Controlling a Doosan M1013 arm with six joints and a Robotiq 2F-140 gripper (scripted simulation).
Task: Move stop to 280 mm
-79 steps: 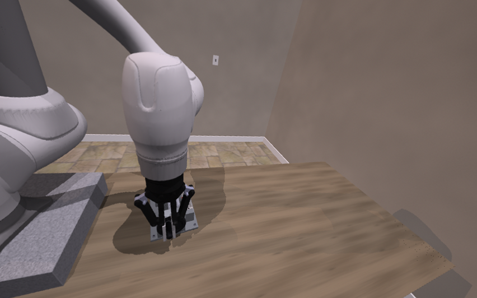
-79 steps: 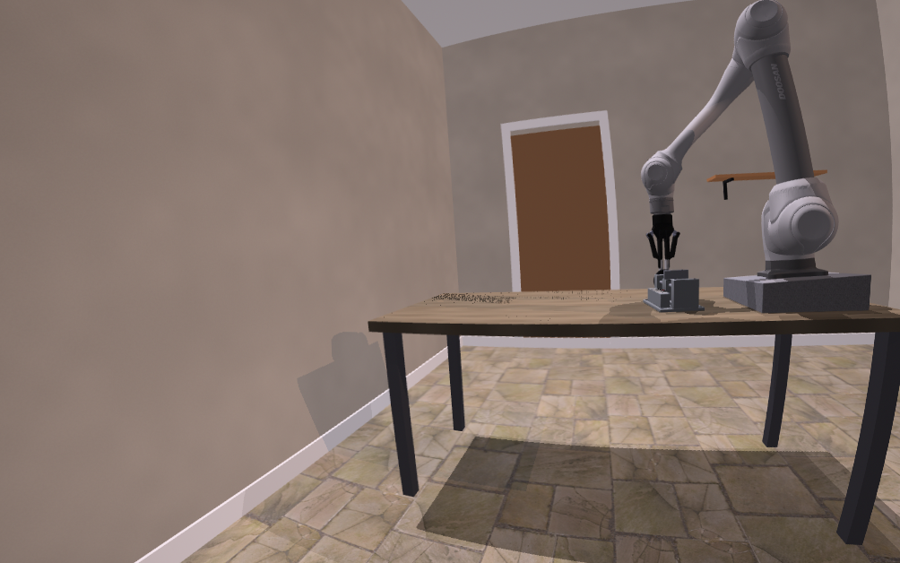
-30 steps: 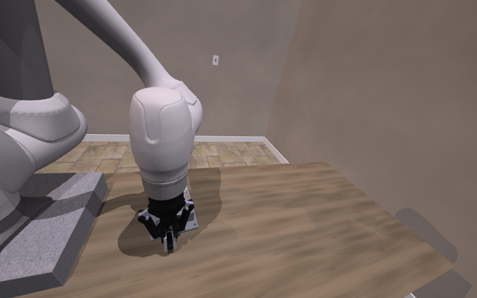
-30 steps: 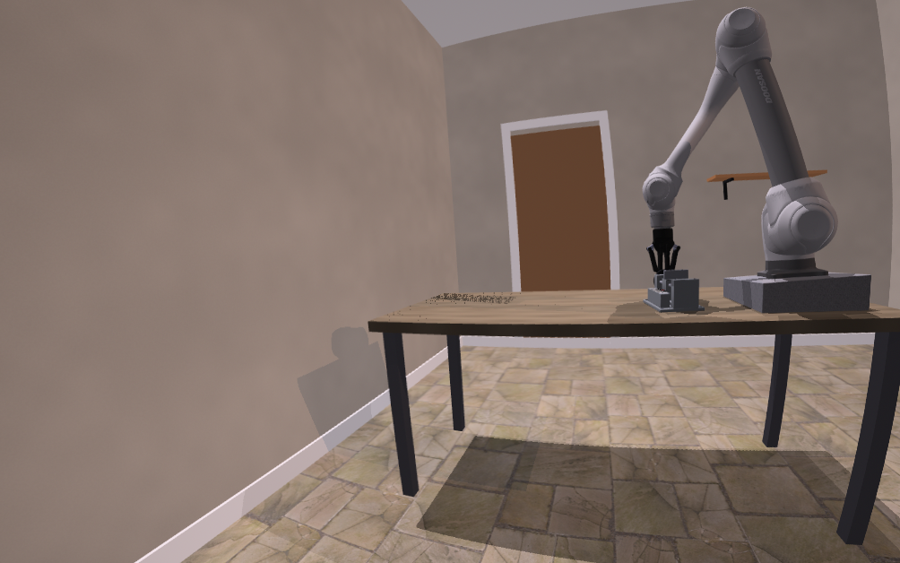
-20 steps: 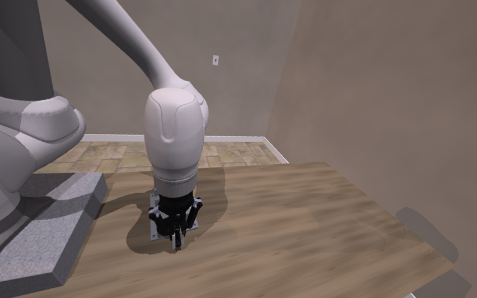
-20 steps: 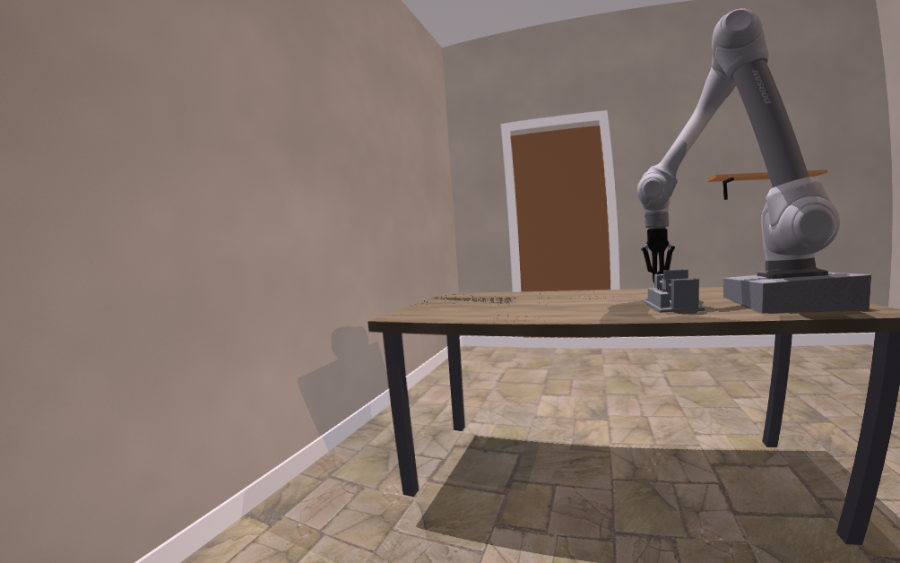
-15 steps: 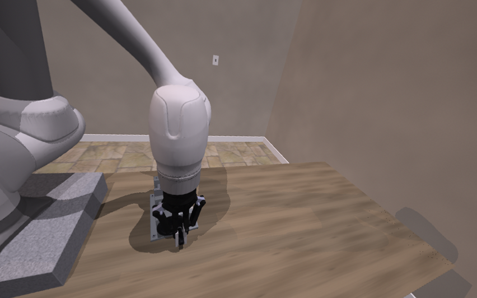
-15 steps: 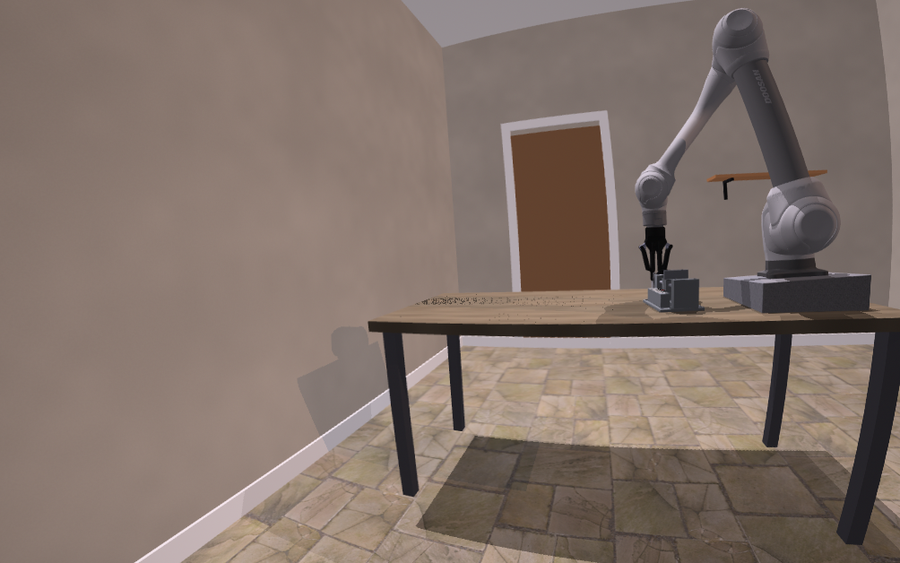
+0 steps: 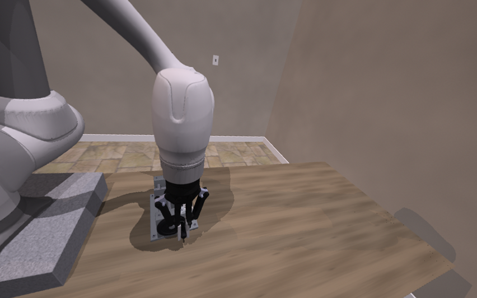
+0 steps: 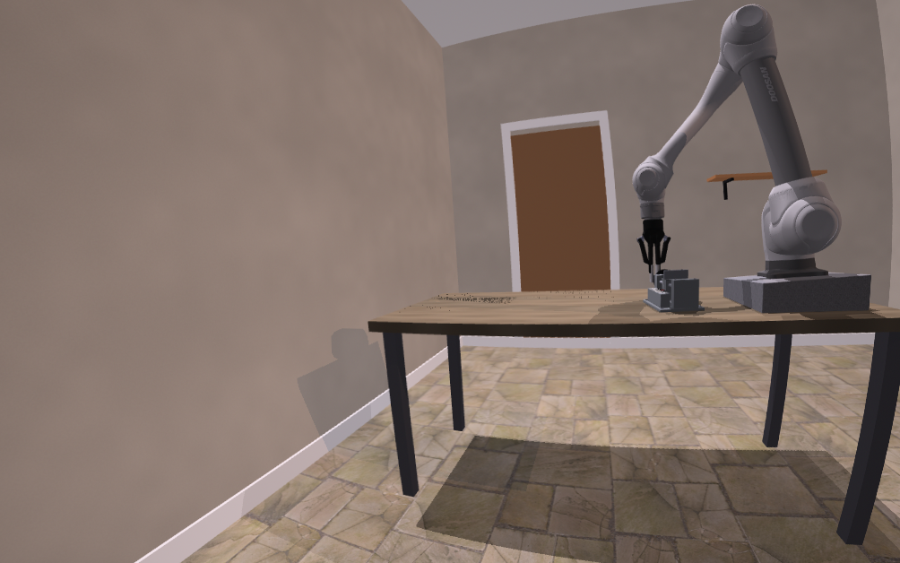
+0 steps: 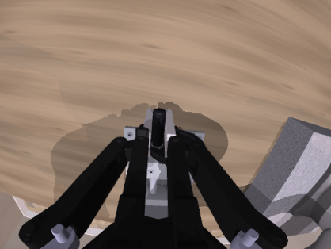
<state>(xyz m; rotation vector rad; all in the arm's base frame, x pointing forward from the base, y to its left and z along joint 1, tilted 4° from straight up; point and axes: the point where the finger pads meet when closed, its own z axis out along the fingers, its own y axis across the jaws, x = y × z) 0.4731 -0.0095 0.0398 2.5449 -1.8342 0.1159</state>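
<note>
My gripper is now 10 mm past the handwheel, 20 mm to the right of it and 20 mm above it.
</note>
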